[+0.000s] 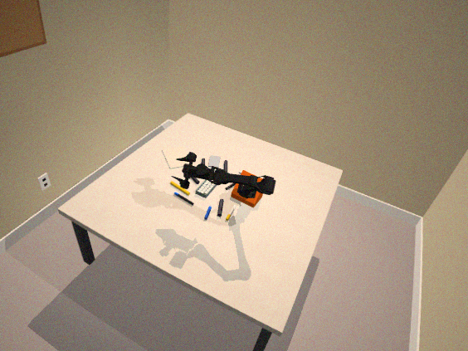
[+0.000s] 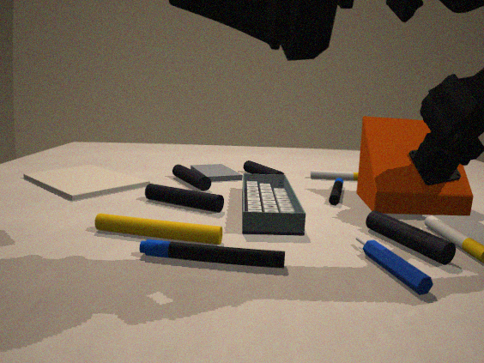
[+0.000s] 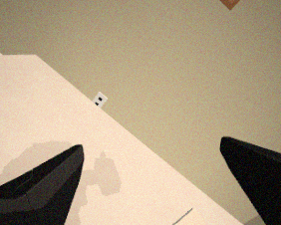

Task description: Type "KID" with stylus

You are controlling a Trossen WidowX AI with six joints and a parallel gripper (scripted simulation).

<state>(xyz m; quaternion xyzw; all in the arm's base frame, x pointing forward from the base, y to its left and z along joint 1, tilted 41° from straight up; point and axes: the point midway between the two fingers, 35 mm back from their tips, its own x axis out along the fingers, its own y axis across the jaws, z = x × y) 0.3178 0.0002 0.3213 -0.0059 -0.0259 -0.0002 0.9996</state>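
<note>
Now: gripper tip 240 mm above the blue stylus, 210 mm past it and 40 mm to the left of it. Round my gripper tip: yellow cylinder: 240 mm below, 110 mm to the right, 20 mm ahead; white sheet: 380 mm to the right, 250 mm below, 180 mm ahead; white stylus tip: 240 mm below, 200 mm behind, 70 mm to the right.
</note>
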